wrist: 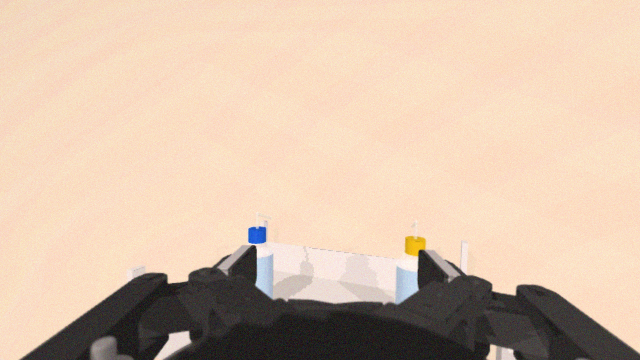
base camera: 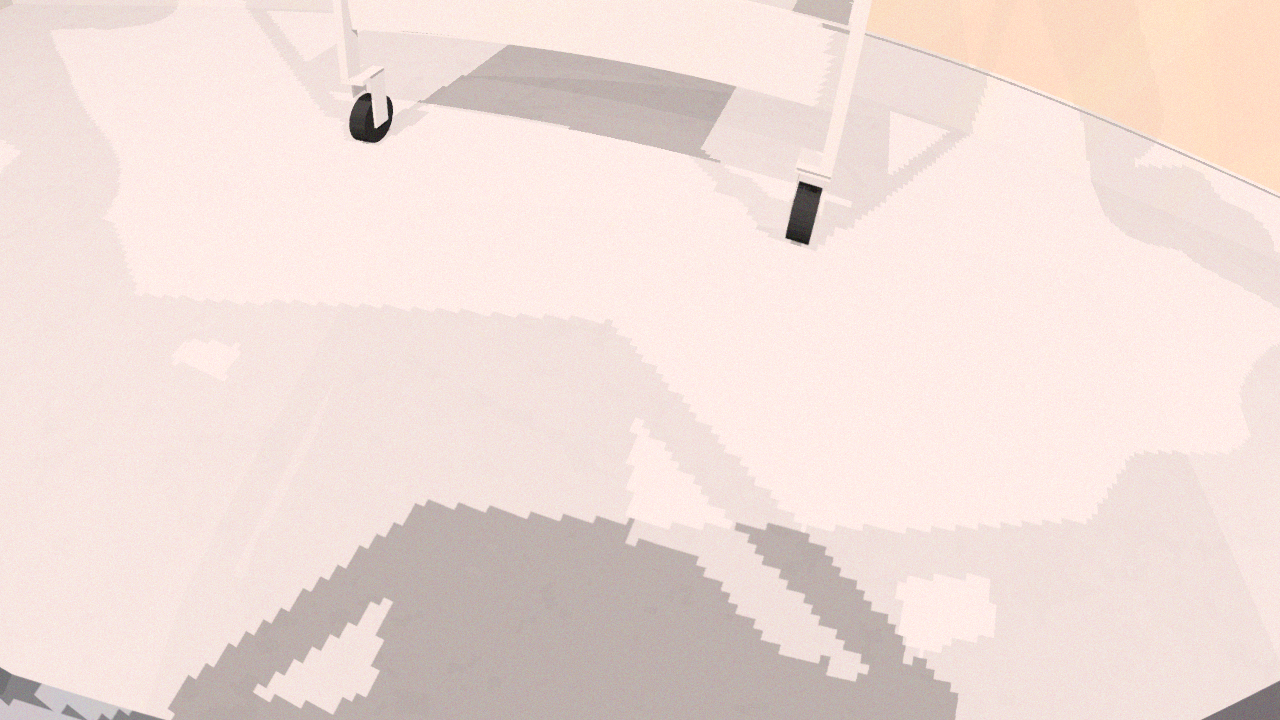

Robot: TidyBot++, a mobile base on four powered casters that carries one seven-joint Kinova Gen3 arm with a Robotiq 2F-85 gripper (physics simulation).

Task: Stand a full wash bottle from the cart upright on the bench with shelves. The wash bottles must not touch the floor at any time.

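Places are measured from the arm's base along level axes (x ahead, y left, z up), in centimetres.
Pixels of known places: gripper, fingertip midpoint: (wrist: 335, 265).
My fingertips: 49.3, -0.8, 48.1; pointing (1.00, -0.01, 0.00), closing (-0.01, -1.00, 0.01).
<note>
Behind a point stands the place of what it marks, as x, y, z.
A wash bottle with a blue cap (wrist: 265, 270) @(83.4, 11.2, 34.1) and a wash bottle with a yellow cap (wrist: 406, 282) @(79.5, -12.0, 34.6) stand upright on the top tray of the white cart (wrist: 340, 260) @(97.7, -2.1, 31.3) (base camera: 844, 98) @(58.1, -15.3, -24.8). Both hold light blue liquid; their lower parts are hidden behind my gripper. My gripper (wrist: 335, 265) @(49.3, -0.8, 48.1) is open, with its fingers wide apart. In the wrist view the blue-capped bottle shows beside the left finger and the yellow-capped bottle beside the right finger, each partly covered by it. The gap between the fingers holds no bottle. The bench with shelves does not show.
In the base camera view the cart's lower frame stands at the top, with black caster wheels (base camera: 370, 118) @(71.9, 24.6, -36.4) (base camera: 803, 213) @(58.8, -14.4, -35.9) on the pale floor (base camera: 501, 223) @(59.4, 9.1, -39.7). A peach wall (base camera: 1118, 71) @(85.8, -59.1, -24.5) (wrist: 320, 125) @(104.9, 3.2, 61.6) rises behind the cart. Shadows lie across the floor.
</note>
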